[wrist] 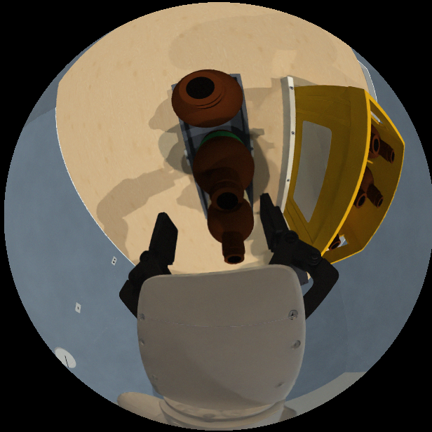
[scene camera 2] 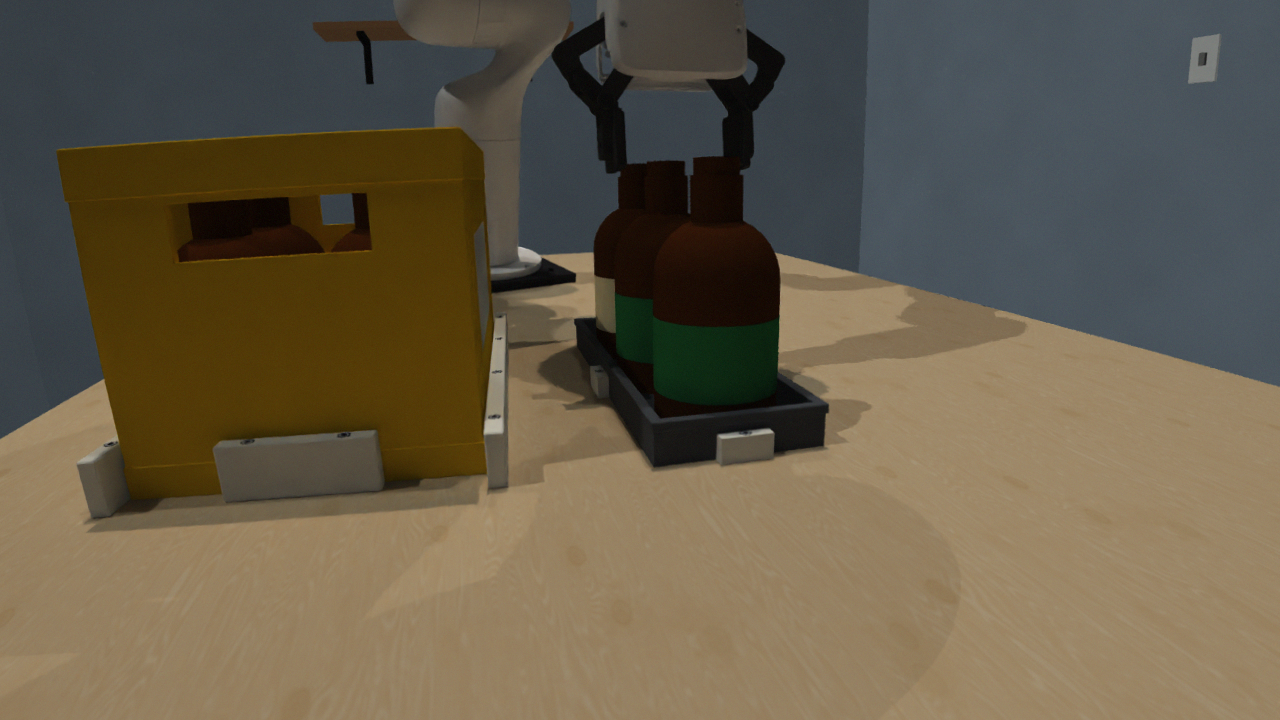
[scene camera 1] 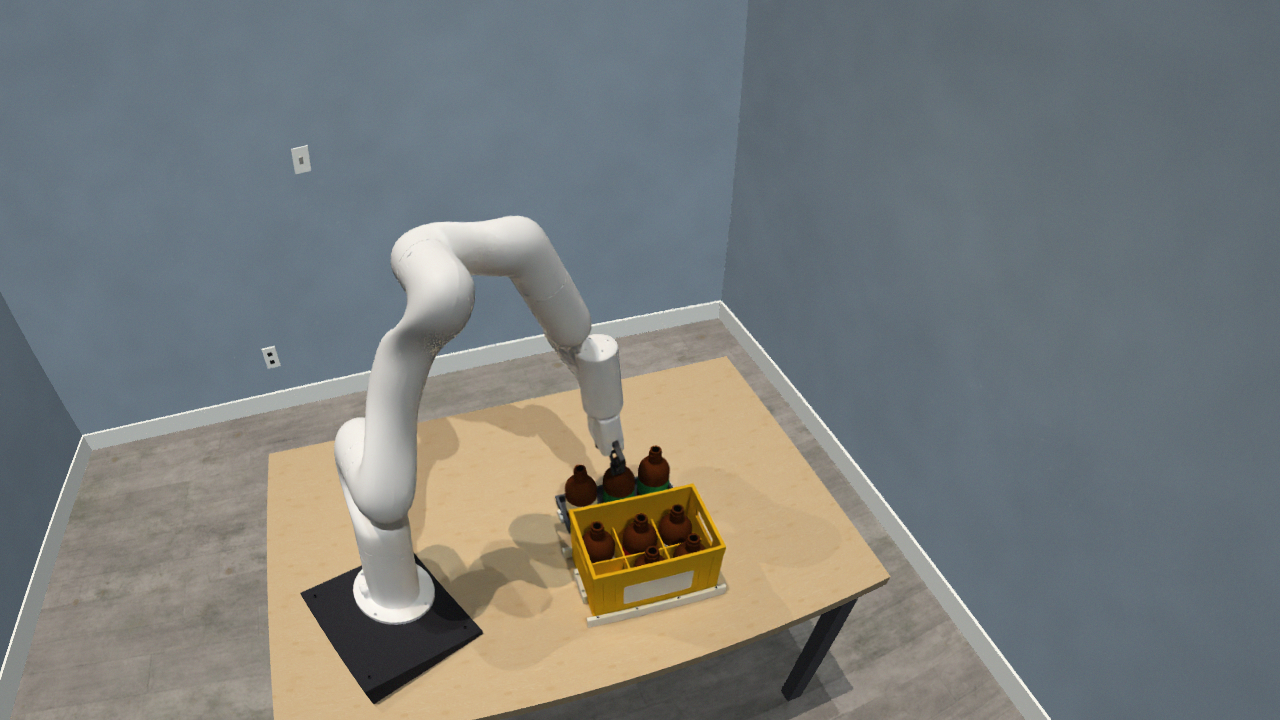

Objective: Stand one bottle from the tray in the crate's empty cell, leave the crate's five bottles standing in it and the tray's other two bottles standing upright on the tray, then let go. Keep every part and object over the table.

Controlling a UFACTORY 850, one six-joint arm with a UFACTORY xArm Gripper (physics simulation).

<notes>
I see my gripper (scene camera 2: 678, 170), a cream-label bottle (scene camera 2: 631, 183), a green-label bottle (scene camera 2: 716, 279) and a green-banded brown bottle (scene camera 2: 665, 187).
The cream-label bottle also shows in the wrist view (wrist: 231, 229) and in scene camera 1 (scene camera 1: 580, 489). The green-label bottle shows as well in the wrist view (wrist: 205, 98) and in scene camera 1 (scene camera 1: 653, 473). The green-banded brown bottle is seen too in the wrist view (wrist: 223, 167) and in scene camera 1 (scene camera 1: 621, 486).
</notes>
